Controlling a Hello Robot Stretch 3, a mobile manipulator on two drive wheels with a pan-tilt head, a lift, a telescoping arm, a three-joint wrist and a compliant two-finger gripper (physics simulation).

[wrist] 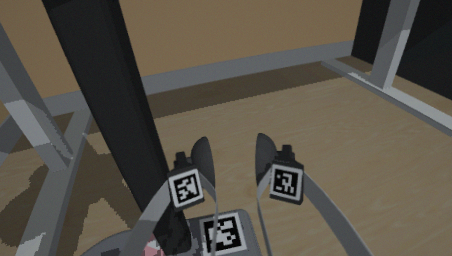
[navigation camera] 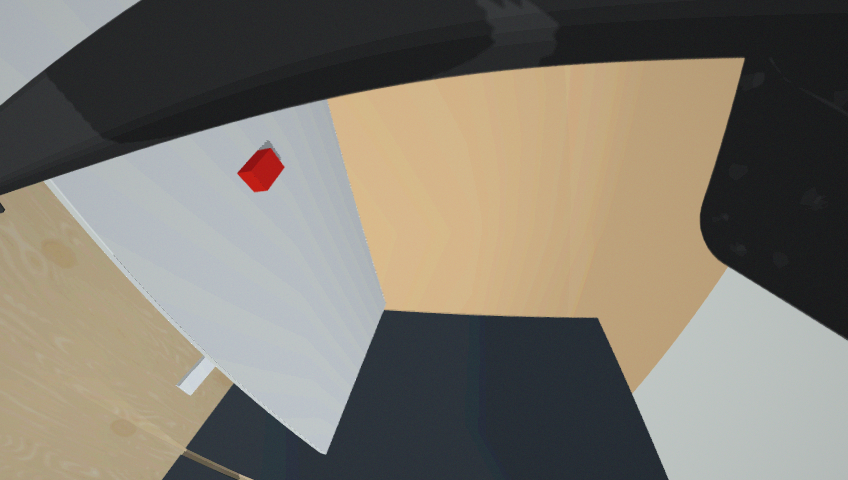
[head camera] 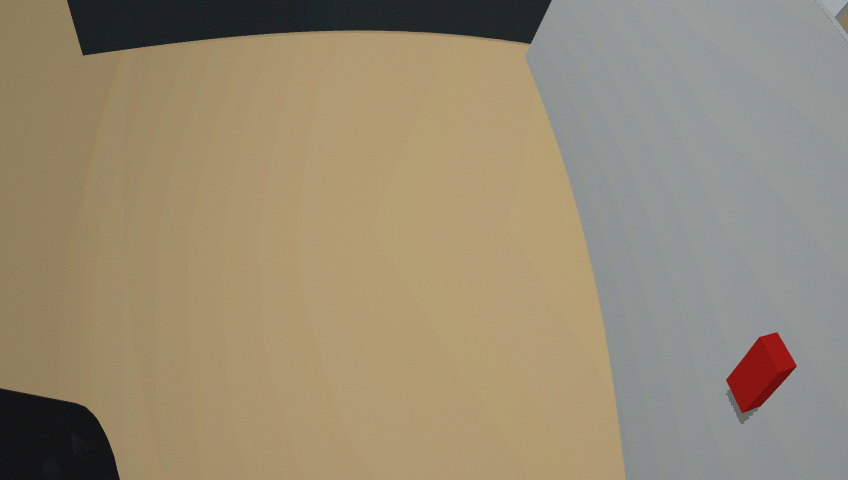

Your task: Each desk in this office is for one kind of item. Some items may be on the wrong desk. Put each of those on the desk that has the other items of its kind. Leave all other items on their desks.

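Places are measured from the robot's base along level axes (x left, y back, z up), in centimetres.
Pixels of known places: gripper, fingertip midpoint: (wrist: 233,153).
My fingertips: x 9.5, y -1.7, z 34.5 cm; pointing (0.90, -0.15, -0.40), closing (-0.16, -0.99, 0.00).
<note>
Behind a point stands the place of what it marks.
A red block (head camera: 758,374) @(x 52.1, y 0.1, z 76.5 cm) (navigation camera: 261,170) @(x 51.3, y 0.2, z 76.5 cm) sits on a pale grey desk top (head camera: 702,237) @(x 64.0, y -22.6, z 72.0 cm) (navigation camera: 238,267) @(x 39.4, y -19.3, z 72.0 cm). It is at the lower right in the head camera view and at the upper left in the navigation view. My gripper (wrist: 233,153) @(x 9.5, y -1.7, z 34.6 cm) is open in the wrist view, with nothing between its fingertips. It hangs over the floor beside the robot's dark mast, below desk height, and is apart from the block. The gripper does not show in the head camera view. Part of the desk top is hidden behind a black robot part in the navigation view.
A tan wall (head camera: 357,237) @(x 105.8, y -38.8, z 115.8 cm) (navigation camera: 505,208) @(x 104.6, y -29.3, z 136.9 cm) (wrist: 240,30) @(x 103.9, y -24.9, z 22.2 cm) runs beside the desk. Dark panels (head camera: 297,14) @(x 105.5, y -95.6, z 128.8 cm) (navigation camera: 428,380) @(x 71.7, y -100.0, z 103.1 cm) stand at the desk's end. Grey desk legs (wrist: 392,50) @(x 66.2, y -76.0, z 18.8 cm) (wrist: 55,200) @(x 37.6, y 41.4, z 2.5 cm) with floor bars stand on the wooden floor (wrist: 325,140) @(x 44.5, y -37.6, z 0.0 cm) (navigation camera: 77,356) @(x 19.5, y -44.6, z 0.0 cm) to either side of the gripper.
</note>
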